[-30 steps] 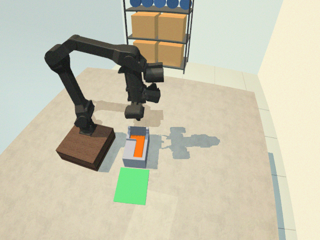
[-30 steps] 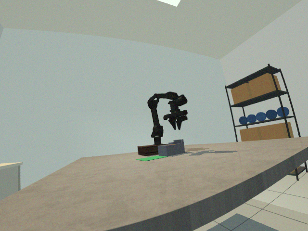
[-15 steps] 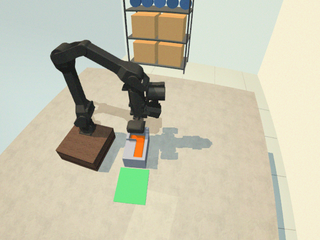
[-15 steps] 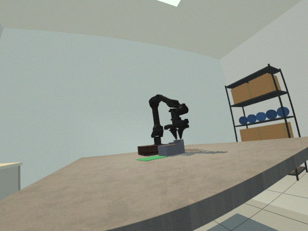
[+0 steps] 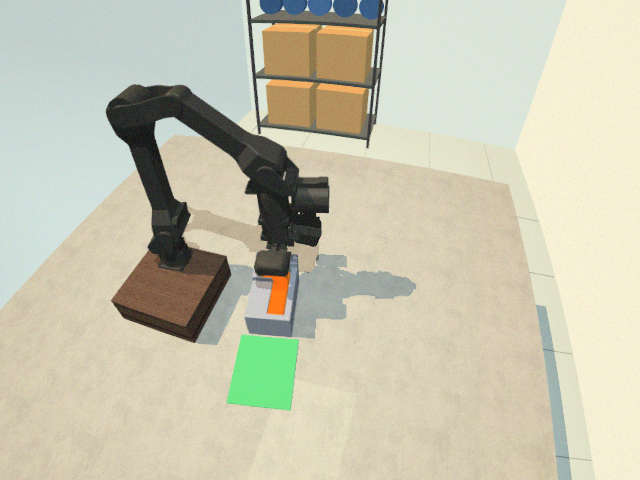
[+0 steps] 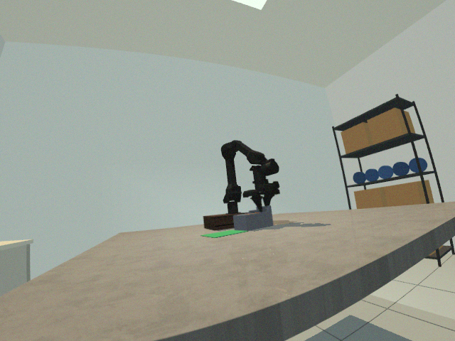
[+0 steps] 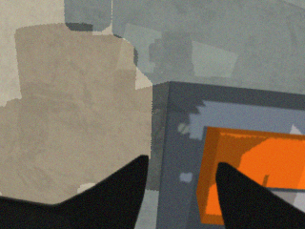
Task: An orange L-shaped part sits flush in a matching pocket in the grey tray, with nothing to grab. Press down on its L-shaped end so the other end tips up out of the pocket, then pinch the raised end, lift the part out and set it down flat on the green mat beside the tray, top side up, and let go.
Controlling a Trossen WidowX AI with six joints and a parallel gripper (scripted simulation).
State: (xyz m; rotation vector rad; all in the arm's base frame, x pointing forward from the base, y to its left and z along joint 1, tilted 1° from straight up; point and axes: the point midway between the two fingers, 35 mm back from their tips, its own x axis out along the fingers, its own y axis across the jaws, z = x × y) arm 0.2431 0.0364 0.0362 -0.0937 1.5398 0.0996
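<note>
Now: gripper tip 60 mm to the left of the orange L-shaped part and 20 mm above it. Round my gripper tip: green mat 20 mm ahead, 220 mm to the right, 80 mm below.
</note>
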